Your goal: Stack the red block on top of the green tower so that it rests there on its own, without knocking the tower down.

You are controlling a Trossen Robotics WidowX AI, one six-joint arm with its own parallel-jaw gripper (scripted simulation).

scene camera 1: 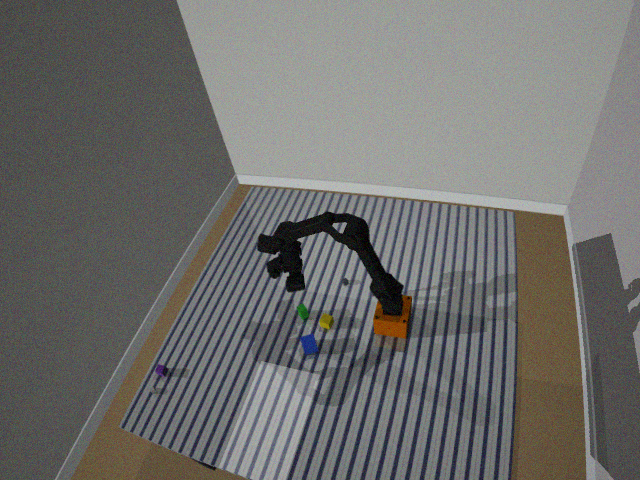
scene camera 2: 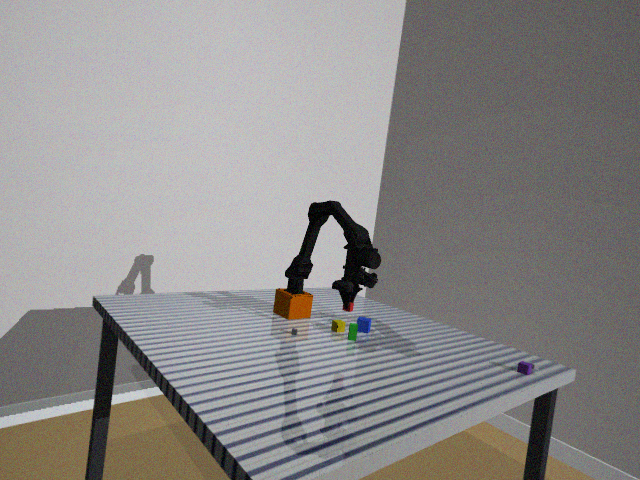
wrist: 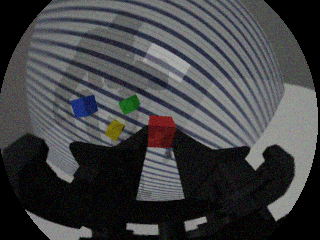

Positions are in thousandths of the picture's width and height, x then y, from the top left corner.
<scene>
My gripper (scene camera 2: 543,641) holds a red block (wrist: 505,540).
My gripper shows as well in scene camera 1 (scene camera 1: 466,589) and in the wrist view (wrist: 502,540). Scene camera 1 misses the red block, which is hidden by my gripper.
</scene>
